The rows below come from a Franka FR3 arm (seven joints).
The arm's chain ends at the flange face. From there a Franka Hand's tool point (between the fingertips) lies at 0.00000 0.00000 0.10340 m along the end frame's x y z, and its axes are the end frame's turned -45 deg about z.
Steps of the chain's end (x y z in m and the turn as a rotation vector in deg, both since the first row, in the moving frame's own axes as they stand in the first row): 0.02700, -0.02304, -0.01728, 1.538, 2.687, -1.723; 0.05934, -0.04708, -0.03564, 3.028, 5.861, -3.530
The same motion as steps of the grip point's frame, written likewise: 0.04079, 0.00418, -0.01743, -0.812, 2.988, -1.723; 0.08667, 0.01193, -0.03632, -2.003, 6.285, -3.530
